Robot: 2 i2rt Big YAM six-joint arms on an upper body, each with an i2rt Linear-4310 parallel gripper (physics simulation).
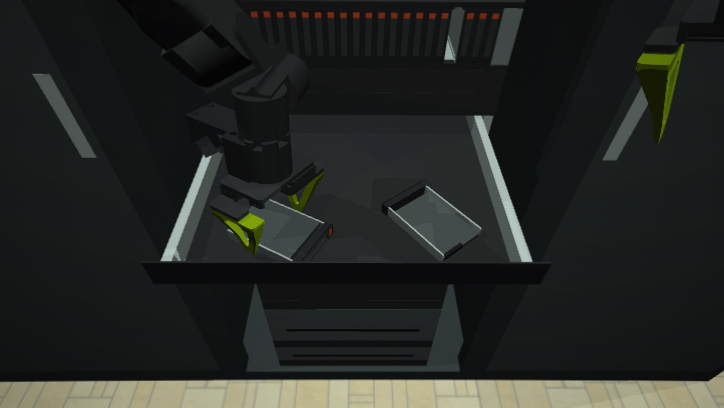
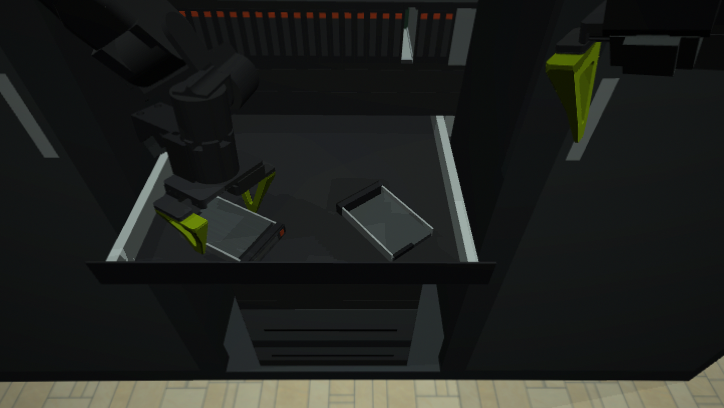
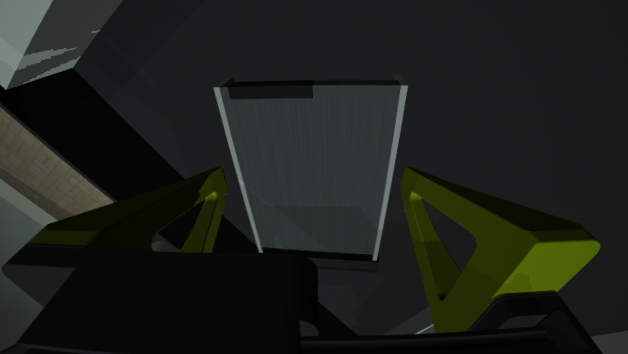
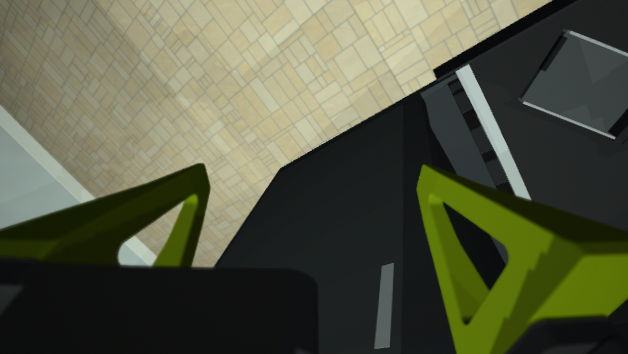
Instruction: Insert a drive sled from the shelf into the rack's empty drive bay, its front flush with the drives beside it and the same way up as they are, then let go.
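Places are measured from the left arm's base along level axes (x ahead, y left, z up), in metres.
Pixels of known places: left gripper, fingertip midpoint: (image 1: 275,230) (image 2: 227,230) (image 3: 313,176); right gripper, fingertip midpoint: (image 2: 647,149) (image 4: 313,175).
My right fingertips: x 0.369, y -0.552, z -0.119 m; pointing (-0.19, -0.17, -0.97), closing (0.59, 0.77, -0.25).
Note:
For each thing: its top centre in the pictures, then the offset to it from my right fingertips. "pt": a spot on its surface instead. Level surfaces: height alone.
- drive sled, middle of its top: (image 3: 312,204) (image 1: 280,227) (image 2: 231,227) 0.121 m ahead, 0.389 m left, 0.229 m down
- shelf, its level: 0.246 m down
- second sled, middle of its top: (image 4: 601,91) (image 2: 383,214) (image 1: 430,214) 0.145 m ahead, 0.184 m left, 0.229 m down
- dark front lip, surface spot: (image 1: 347,272) (image 2: 293,272) pt 0.047 m ahead, 0.297 m left, 0.227 m down
- Tiled floor, its level: 1.252 m down
A drive sled (image 1: 291,228) (image 2: 238,228) (image 3: 315,160) with a red mark on its dark front lies flat at the left of the shelf (image 1: 349,152) (image 2: 303,152). My left gripper (image 1: 277,230) (image 2: 227,230) (image 3: 313,176) is open, its fingers on either side of this sled's long edges. A second sled (image 1: 438,223) (image 2: 387,223) (image 4: 582,85) lies flat at the right of the shelf. The empty drive bay (image 1: 454,38) (image 2: 409,38) shows as a pale gap in the row of red-topped drives (image 1: 349,35) (image 2: 303,35). My right gripper (image 4: 313,175) is open and empty, off to the right.
The shelf has pale side rails (image 1: 501,187) (image 2: 455,187) and a dark front lip (image 1: 347,272) (image 2: 291,272). Dark cabinet panels with pale handles (image 1: 64,116) (image 2: 30,116) (image 4: 384,305) flank it. Tiled floor (image 1: 354,392) (image 2: 354,392) (image 4: 225,75) lies below.

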